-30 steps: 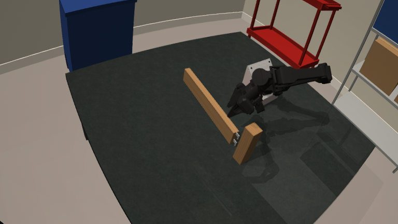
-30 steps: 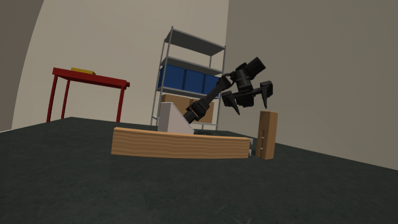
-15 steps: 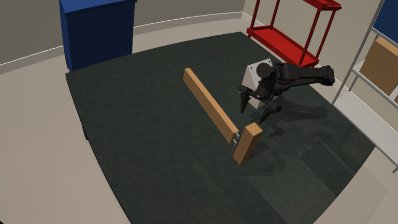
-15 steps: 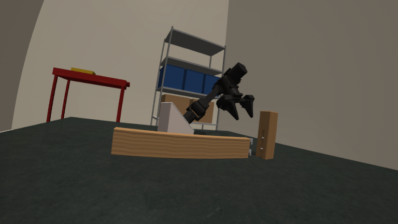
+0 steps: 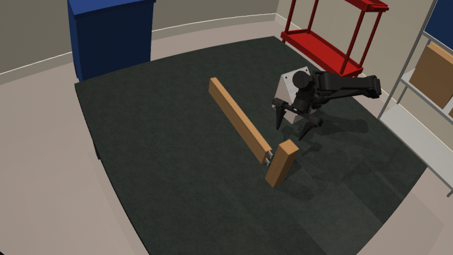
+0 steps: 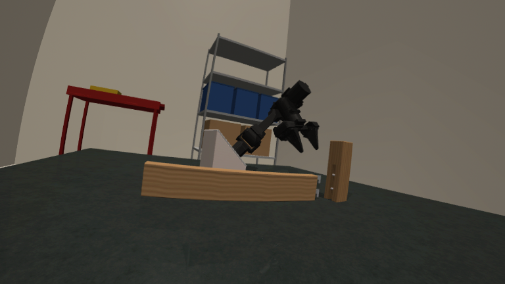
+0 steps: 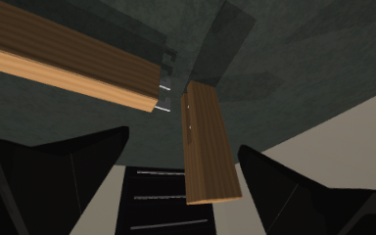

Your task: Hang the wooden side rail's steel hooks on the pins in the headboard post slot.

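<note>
Now: gripper tip 60 mm short of the upright headboard post, 70 mm to the right of it and 50 mm above it.
</note>
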